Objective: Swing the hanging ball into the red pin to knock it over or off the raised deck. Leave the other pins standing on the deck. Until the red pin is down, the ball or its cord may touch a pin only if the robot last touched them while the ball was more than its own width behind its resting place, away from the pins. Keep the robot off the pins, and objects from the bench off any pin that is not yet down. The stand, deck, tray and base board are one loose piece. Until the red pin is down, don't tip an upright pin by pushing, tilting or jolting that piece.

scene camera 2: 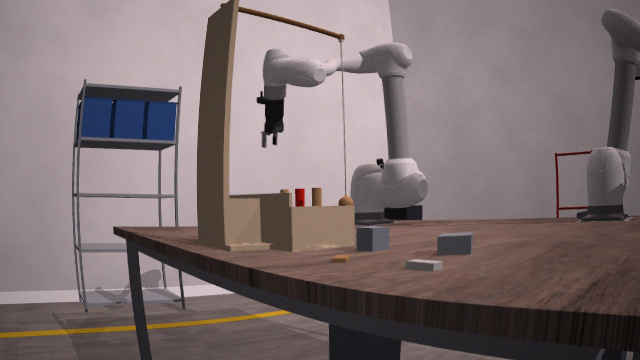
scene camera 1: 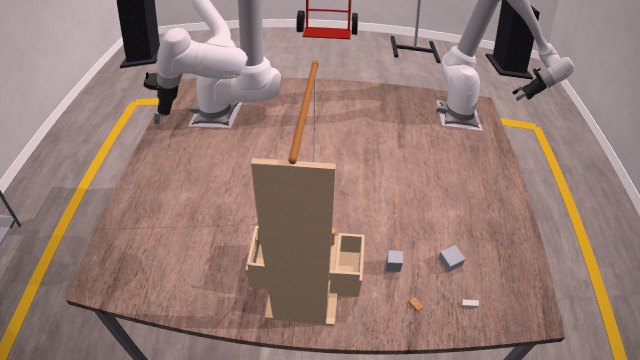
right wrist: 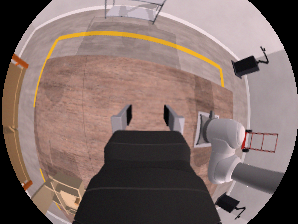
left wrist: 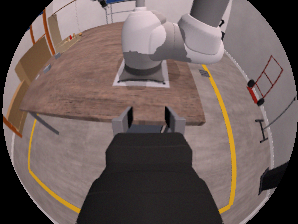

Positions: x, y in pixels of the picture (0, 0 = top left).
Labels:
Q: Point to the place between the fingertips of my left gripper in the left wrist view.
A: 148, 113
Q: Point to a tall stand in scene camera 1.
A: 294, 200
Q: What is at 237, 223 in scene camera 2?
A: A tall stand.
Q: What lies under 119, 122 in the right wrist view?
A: My right gripper.

